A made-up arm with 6 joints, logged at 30 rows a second.
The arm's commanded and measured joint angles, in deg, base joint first. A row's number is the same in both.
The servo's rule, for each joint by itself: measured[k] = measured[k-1] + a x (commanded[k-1-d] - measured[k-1]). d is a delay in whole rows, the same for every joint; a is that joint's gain. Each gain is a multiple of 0.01, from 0.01 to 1. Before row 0 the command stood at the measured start. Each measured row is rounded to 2 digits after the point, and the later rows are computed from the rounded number. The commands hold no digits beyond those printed.
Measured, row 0: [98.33, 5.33, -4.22, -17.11, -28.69, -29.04]
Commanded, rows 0 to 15: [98.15, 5.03, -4.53, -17.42, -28.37, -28.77]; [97.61, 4.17, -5.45, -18.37, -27.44, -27.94]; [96.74, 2.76, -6.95, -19.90, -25.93, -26.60]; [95.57, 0.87, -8.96, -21.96, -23.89, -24.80]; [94.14, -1.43, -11.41, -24.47, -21.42, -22.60]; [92.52, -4.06, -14.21, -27.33, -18.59, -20.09]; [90.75, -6.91, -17.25, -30.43, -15.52, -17.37]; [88.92, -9.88, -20.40, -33.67, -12.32, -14.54]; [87.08, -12.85, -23.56, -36.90, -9.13, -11.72]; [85.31, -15.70, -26.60, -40.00, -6.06, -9.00]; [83.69, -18.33, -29.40, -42.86, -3.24, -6.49]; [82.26, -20.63, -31.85, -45.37, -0.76, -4.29]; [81.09, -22.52, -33.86, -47.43, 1.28, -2.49]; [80.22, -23.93, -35.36, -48.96, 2.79, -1.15]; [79.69, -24.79, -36.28, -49.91, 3.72, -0.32]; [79.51, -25.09, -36.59, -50.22, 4.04, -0.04]
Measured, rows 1 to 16: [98.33, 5.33, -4.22, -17.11, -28.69, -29.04]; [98.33, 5.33, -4.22, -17.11, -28.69, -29.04]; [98.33, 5.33, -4.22, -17.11, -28.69, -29.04]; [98.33, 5.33, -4.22, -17.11, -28.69, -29.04]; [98.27, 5.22, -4.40, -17.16, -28.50, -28.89]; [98.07, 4.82, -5.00, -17.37, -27.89, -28.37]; [97.66, 4.04, -6.11, -17.80, -26.75, -27.40]; [97.01, 2.84, -7.73, -18.51, -25.09, -25.97]; [96.12, 1.22, -9.83, -19.52, -22.96, -24.12]; [95.00, -0.79, -12.33, -20.85, -20.43, -21.90]; [93.68, -3.12, -15.13, -22.48, -17.58, -19.41]; [92.20, -5.69, -18.13, -24.38, -14.53, -16.73]; [90.61, -8.41, -21.23, -26.51, -11.40, -13.97]; [88.97, -11.18, -24.29, -28.80, -8.30, -11.24]; [87.33, -13.90, -27.20, -31.19, -5.37, -8.63]; [85.76, -16.46, -29.85, -33.60, -2.70, -6.24]
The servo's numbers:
d 4
a 0.31 0.38 0.57 0.17 0.58 0.55

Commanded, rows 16 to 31: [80.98, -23.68, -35.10, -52.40, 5.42, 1.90]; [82.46, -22.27, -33.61, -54.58, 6.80, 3.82]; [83.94, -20.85, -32.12, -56.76, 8.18, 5.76]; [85.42, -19.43, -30.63, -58.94, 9.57, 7.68]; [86.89, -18.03, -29.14, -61.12, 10.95, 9.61]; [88.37, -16.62, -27.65, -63.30, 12.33, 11.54]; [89.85, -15.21, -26.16, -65.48, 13.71, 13.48]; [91.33, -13.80, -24.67, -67.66, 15.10, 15.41]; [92.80, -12.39, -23.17, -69.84, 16.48, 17.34]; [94.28, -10.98, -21.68, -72.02, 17.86, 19.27]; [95.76, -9.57, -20.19, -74.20, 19.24, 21.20]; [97.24, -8.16, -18.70, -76.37, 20.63, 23.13]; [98.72, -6.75, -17.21, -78.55, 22.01, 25.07]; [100.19, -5.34, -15.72, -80.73, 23.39, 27.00]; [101.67, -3.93, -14.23, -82.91, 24.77, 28.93]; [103.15, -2.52, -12.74, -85.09, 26.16, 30.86]
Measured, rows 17 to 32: [84.31, -18.76, -32.14, -35.95, -0.39, -4.18]; [83.04, -20.72, -33.98, -38.16, 1.45, -2.51]; [82.00, -22.27, -35.29, -40.16, 2.77, -1.31]; [81.23, -23.34, -36.03, -41.87, 3.51, -0.61]; [81.15, -23.47, -35.50, -43.66, 4.62, 0.77]; [81.56, -23.01, -34.42, -45.52, 5.88, 2.45]; [82.30, -22.19, -33.11, -47.43, 7.21, 4.27]; [83.27, -21.14, -31.70, -49.39, 8.58, 6.15]; [84.39, -19.96, -30.24, -51.38, 9.95, 8.05]; [85.62, -18.69, -28.76, -53.41, 11.33, 9.97]; [86.93, -17.37, -27.28, -55.46, 12.71, 11.90]; [88.29, -16.01, -25.79, -57.53, 14.10, 13.83]; [89.69, -14.63, -24.30, -59.62, 15.48, 15.76]; [91.11, -13.24, -22.81, -61.73, 16.86, 17.69]; [92.55, -11.85, -21.32, -63.85, 18.24, 19.62]; [94.00, -10.45, -19.83, -65.98, 19.63, 21.55]
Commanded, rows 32 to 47: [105.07, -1.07, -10.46, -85.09, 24.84, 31.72]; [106.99, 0.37, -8.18, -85.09, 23.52, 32.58]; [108.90, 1.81, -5.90, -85.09, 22.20, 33.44]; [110.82, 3.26, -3.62, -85.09, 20.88, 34.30]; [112.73, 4.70, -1.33, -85.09, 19.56, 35.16]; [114.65, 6.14, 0.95, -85.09, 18.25, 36.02]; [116.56, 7.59, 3.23, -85.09, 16.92, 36.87]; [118.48, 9.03, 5.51, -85.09, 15.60, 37.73]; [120.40, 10.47, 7.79, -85.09, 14.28, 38.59]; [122.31, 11.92, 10.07, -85.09, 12.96, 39.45]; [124.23, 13.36, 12.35, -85.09, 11.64, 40.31]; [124.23, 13.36, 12.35, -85.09, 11.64, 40.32]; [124.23, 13.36, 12.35, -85.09, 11.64, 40.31]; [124.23, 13.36, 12.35, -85.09, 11.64, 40.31]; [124.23, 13.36, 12.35, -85.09, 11.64, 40.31]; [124.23, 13.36, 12.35, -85.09, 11.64, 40.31]
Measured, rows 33 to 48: [95.46, -9.04, -18.34, -68.12, 21.01, 23.49]; [96.93, -7.63, -16.85, -70.26, 22.39, 25.42]; [98.40, -6.22, -15.36, -72.41, 23.77, 27.35]; [99.87, -4.81, -13.87, -74.57, 25.16, 29.28]; [101.48, -3.39, -11.93, -76.36, 24.97, 30.62]; [103.19, -1.96, -9.79, -77.84, 24.13, 31.70]; [104.96, -0.53, -7.57, -79.07, 23.01, 32.66]; [106.78, 0.91, -5.32, -80.09, 21.77, 33.56]; [108.62, 2.35, -3.05, -80.94, 20.49, 34.44]; [110.49, 3.79, -0.77, -81.65, 19.19, 35.31]; [112.37, 5.23, 1.51, -82.23, 17.87, 36.17]; [114.26, 6.67, 3.79, -82.72, 16.55, 37.03]; [116.16, 8.11, 6.07, -83.12, 15.23, 37.89]; [118.07, 9.56, 8.35, -83.45, 13.91, 38.75]; [119.98, 11.00, 10.63, -83.73, 12.59, 39.61]; [121.30, 11.90, 11.61, -83.96, 12.04, 40.00]
